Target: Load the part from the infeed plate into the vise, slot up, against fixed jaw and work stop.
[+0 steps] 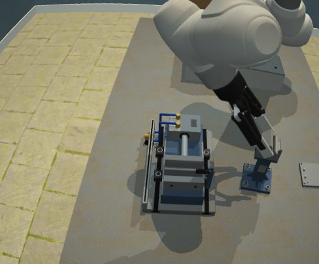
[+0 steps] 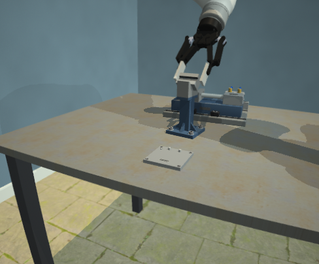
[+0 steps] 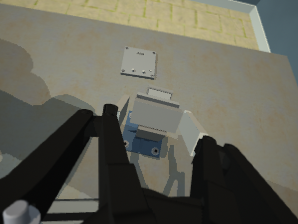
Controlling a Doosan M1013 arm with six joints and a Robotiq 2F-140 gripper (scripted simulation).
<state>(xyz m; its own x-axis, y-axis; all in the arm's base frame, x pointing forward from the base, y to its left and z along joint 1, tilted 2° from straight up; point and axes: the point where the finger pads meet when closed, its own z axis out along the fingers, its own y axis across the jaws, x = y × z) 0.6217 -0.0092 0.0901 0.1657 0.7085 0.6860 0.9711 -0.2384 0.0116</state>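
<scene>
Now: hand 10 mm short of the part, 20 mm to the right of it and 10 mm above it. From my hand the other things lie so: work stop 40 mm ahead, 160 mm to the right, 80 mm below; moving jaw 10 mm ahead, 200 mm to the right, 100 mm below; blue pedestal 10 mm ahead, 20 mm to the left, 120 mm below.
</scene>
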